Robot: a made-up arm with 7 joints.
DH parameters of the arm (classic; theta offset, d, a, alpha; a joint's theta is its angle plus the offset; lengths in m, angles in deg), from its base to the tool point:
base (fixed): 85.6 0 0.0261 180
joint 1: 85.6 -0.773 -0.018 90
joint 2: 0 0.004 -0.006 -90
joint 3: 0 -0.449 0.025 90
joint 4: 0 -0.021 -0.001 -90
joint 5: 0 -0.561 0.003 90
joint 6: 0 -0.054 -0.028 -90
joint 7: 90 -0.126 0.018 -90
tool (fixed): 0 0.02 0 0
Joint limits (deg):
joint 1: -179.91..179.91
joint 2: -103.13..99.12
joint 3: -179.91..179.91
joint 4: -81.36..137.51
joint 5: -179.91..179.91
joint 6: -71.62..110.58
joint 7: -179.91..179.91
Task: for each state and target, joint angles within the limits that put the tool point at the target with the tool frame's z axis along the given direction. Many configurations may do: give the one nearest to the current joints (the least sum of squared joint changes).
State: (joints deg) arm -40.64 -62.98 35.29 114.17 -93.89 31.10 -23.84
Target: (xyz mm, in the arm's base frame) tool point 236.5 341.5 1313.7 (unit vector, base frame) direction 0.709 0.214 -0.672
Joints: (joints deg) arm -59.92 -37.84 6.62 107.54 -107.25 24.70 -38.00
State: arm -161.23 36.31 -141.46 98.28 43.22 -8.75 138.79
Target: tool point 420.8 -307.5 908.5 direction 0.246 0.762 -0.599
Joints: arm -179.15 18.09 -146.40 137.51 10.25 -19.30 129.07
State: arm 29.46 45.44 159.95 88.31 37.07 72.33 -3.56
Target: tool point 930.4 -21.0 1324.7 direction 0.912 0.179 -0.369
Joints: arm -2.67 85.00 156.45 40.83 27.39 23.22 -22.31
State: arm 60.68 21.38 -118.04 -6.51 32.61 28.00 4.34
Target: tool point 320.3 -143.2 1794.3 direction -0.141 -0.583 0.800
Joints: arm 24.78 7.82 -139.54 -23.09 41.21 70.26 17.95
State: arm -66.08 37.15 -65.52 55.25 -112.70 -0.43 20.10
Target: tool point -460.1 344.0 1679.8 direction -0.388 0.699 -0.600
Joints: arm -77.97 16.98 -95.39 38.15 -131.42 -1.93 4.41
